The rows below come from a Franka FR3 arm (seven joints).
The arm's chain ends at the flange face. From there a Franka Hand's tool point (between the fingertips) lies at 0.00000 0.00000 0.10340 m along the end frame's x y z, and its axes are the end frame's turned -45 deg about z.
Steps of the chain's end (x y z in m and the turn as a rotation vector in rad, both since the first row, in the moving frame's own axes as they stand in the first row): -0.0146, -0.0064, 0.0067, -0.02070, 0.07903, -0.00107; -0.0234, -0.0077, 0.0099, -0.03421, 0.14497, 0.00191
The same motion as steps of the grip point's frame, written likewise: -0.0015, -0.0076, 0.0064, -0.07052, 0.04125, -0.00107; -0.0030, -0.0089, 0.0088, -0.12670, 0.07832, 0.00191
